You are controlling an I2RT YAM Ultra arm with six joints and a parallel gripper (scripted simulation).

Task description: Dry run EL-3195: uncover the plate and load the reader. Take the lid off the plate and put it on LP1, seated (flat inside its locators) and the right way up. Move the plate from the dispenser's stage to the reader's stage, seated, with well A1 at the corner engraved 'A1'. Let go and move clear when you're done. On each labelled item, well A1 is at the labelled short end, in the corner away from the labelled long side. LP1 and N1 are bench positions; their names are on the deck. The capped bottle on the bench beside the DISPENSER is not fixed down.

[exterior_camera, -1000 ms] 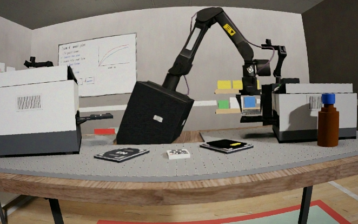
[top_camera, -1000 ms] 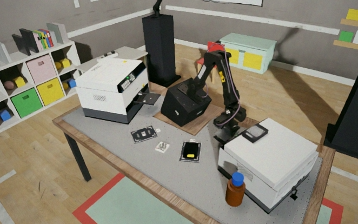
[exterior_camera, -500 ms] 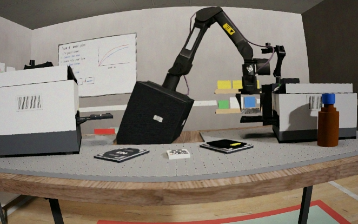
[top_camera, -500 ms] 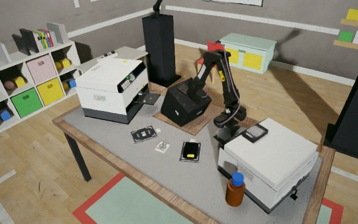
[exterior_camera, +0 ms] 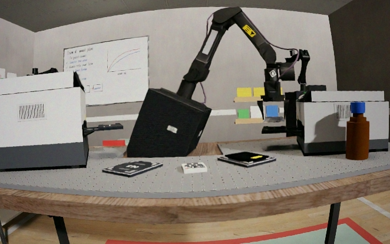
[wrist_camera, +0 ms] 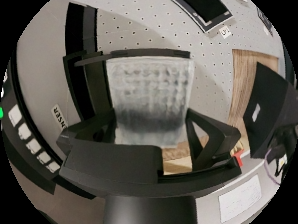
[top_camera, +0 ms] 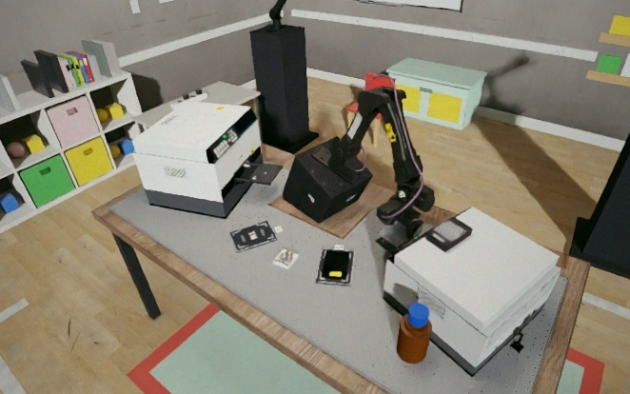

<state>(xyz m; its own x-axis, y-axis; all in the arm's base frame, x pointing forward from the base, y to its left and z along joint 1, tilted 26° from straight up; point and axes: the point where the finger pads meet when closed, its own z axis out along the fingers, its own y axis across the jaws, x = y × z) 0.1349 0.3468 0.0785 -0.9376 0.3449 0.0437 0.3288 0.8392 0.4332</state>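
Now: hand 17 cm short of the black lid, 16 cm to the left of it and 10 cm above it. Round my hand: white well plate (right at my hand); then capped bottle (34 cm ahead, 20 cm to the left).
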